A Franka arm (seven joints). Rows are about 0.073 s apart.
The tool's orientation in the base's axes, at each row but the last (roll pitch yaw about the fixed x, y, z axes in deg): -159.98 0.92 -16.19; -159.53 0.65 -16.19; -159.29 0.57 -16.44; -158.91 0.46 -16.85; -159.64 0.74 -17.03
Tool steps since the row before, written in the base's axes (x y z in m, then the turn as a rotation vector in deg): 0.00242 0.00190 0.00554 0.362 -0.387 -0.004; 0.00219 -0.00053 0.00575 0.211 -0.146 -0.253; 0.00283 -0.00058 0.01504 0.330 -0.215 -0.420; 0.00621 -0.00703 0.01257 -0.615 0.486 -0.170; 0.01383 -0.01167 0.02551 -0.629 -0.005 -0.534
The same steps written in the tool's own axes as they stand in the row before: 0.00171 -0.00425 -0.00438 0.456 0.253 -0.096; 0.00219 -0.00211 -0.00537 0.246 0.164 0.206; 0.00273 -0.00556 -0.01401 0.382 0.253 0.349; 0.00788 0.00005 -0.01356 -0.728 -0.204 0.267; 0.01631 -0.00229 -0.02659 -0.593 0.366 0.442
